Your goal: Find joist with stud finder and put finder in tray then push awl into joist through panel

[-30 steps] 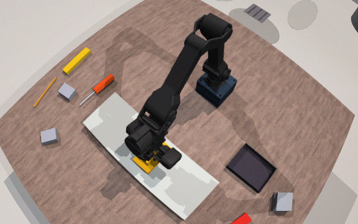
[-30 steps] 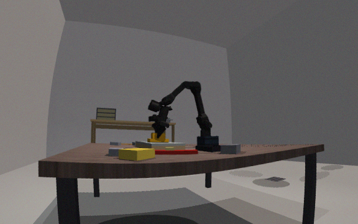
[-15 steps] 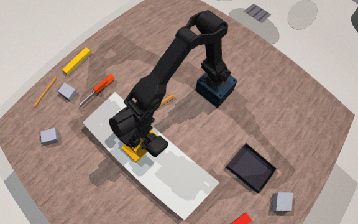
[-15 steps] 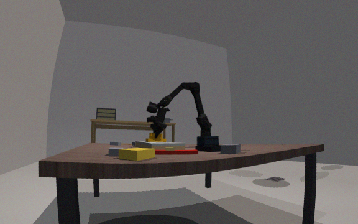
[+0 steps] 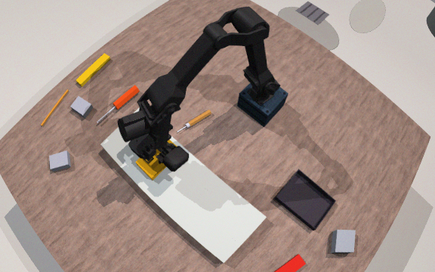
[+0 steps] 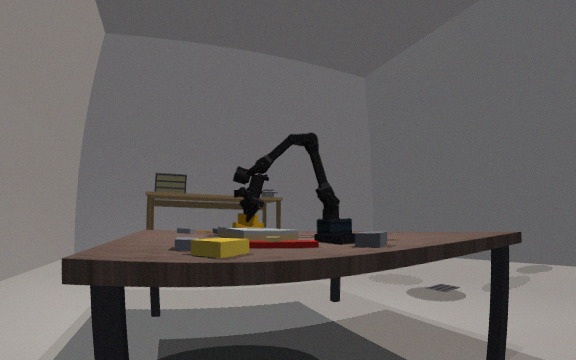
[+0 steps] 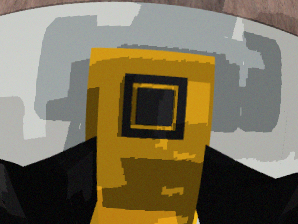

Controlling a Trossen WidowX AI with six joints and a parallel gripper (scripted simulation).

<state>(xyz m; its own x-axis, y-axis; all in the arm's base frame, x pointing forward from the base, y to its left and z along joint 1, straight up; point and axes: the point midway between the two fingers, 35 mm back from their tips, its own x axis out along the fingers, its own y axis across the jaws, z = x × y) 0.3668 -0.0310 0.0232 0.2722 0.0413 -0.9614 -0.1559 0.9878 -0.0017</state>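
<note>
The dark tray is 280 mm behind my gripper tip, 370 mm to the left of it and 50 mm below it. From my gripper tip the other things lie so: square indicator 20 mm ahead, 30 mm above; yellow stud finder 10 mm ahead, 20 mm above; awl 160 mm behind, 50 mm to the right, 60 mm below.
</note>
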